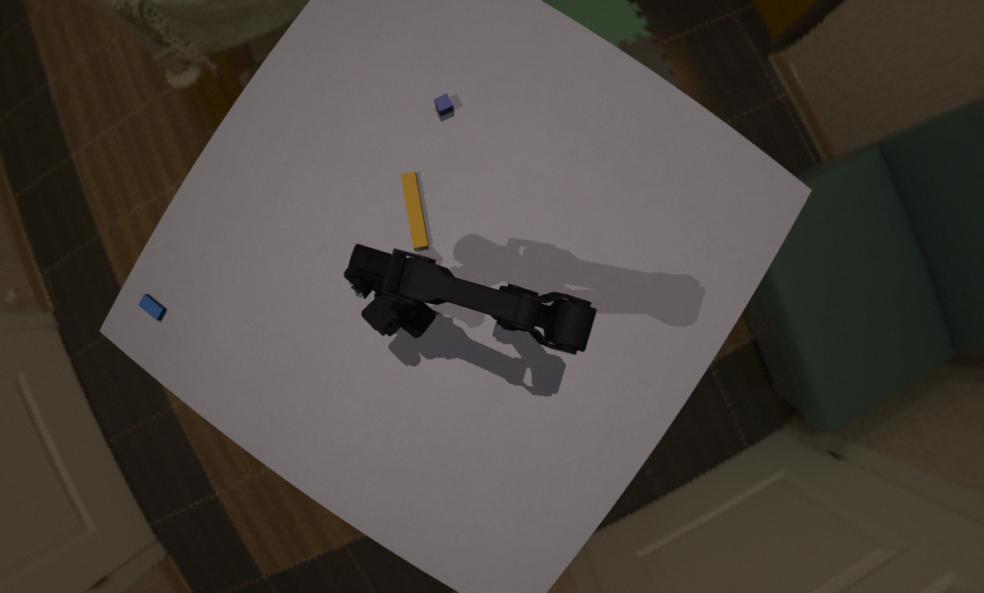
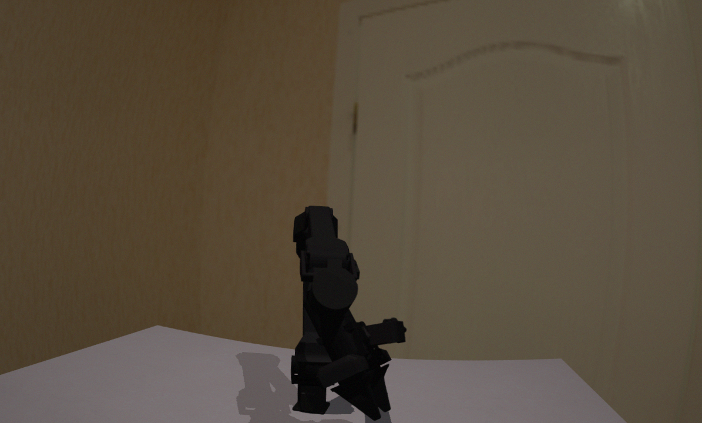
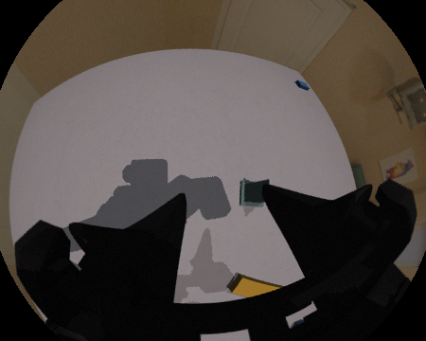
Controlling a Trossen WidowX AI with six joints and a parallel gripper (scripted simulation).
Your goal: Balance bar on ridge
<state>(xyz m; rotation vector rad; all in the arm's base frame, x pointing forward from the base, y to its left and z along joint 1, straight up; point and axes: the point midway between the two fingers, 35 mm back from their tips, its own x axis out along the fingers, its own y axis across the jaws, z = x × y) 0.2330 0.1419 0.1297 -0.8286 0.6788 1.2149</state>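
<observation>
Right now my gripper tip is 210 mm to the left of the yellow bar, 90 mm above it and 70 mm short of it. The rest, counted from my gripper tip: purple-blue cube (450 mm to the right, 150 mm ahead, 80 mm below).
</observation>
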